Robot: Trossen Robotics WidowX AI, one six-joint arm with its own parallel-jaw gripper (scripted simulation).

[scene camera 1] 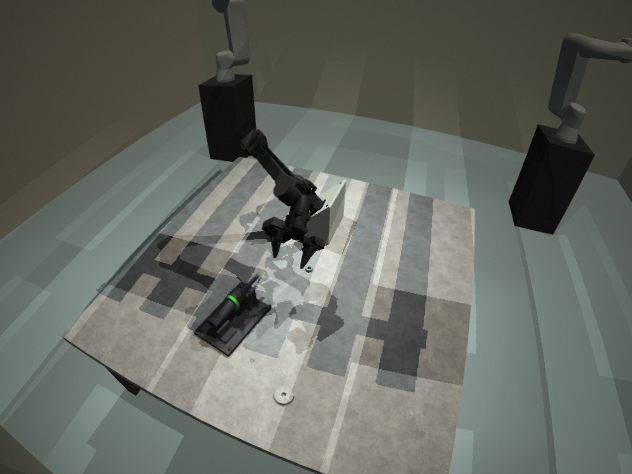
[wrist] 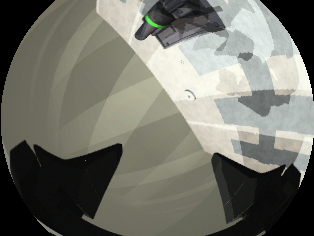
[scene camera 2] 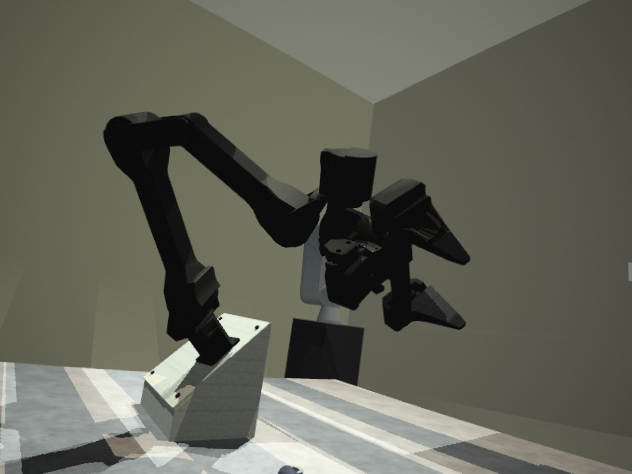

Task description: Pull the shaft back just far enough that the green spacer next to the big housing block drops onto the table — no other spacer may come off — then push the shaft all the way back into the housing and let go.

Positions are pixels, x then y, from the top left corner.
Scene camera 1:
my gripper: 288, 263
dark housing assembly: 225, 328
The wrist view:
my gripper: 169, 154
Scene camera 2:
my gripper: 465, 296
